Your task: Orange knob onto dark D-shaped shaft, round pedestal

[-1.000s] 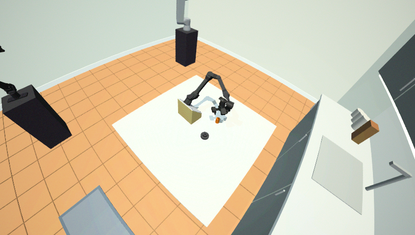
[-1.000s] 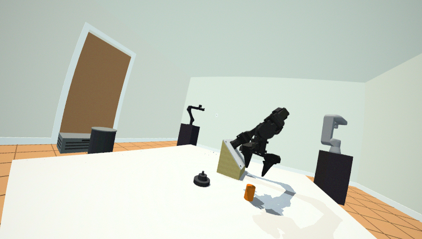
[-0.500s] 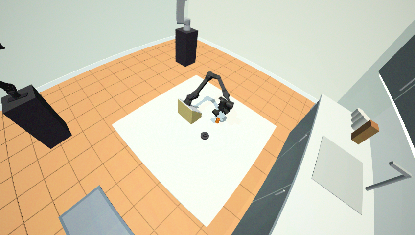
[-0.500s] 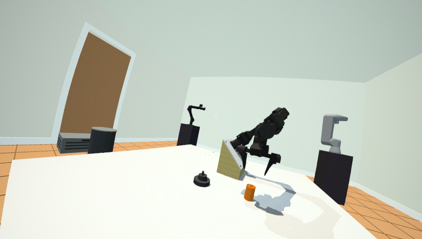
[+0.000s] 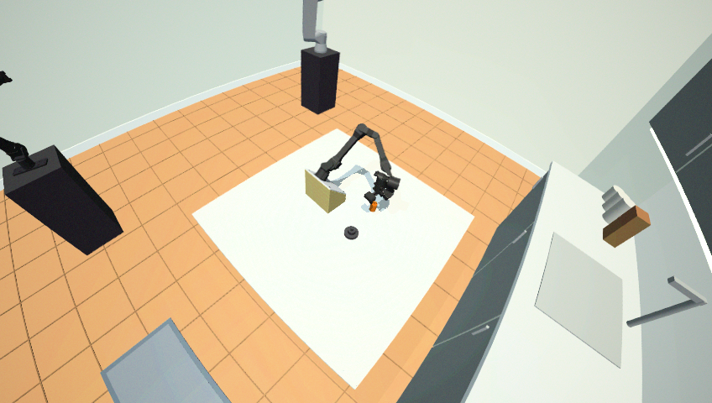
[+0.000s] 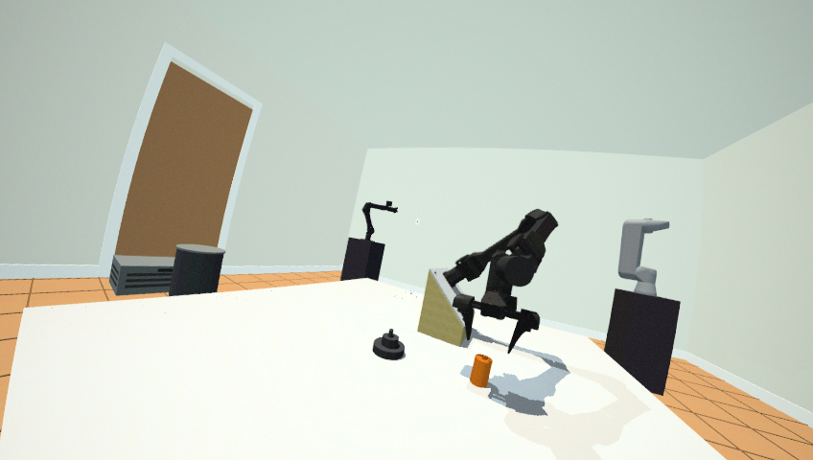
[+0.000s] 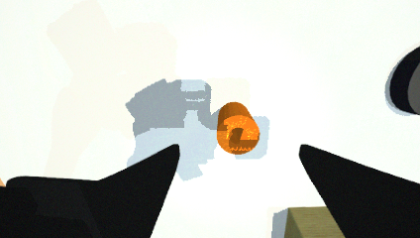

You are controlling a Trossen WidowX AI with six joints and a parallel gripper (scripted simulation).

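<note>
My gripper tip is 60 mm above the orange knob. Round my gripper tip: dark round pedestal (20 mm ahead, 240 mm to the right, 60 mm below).
</note>
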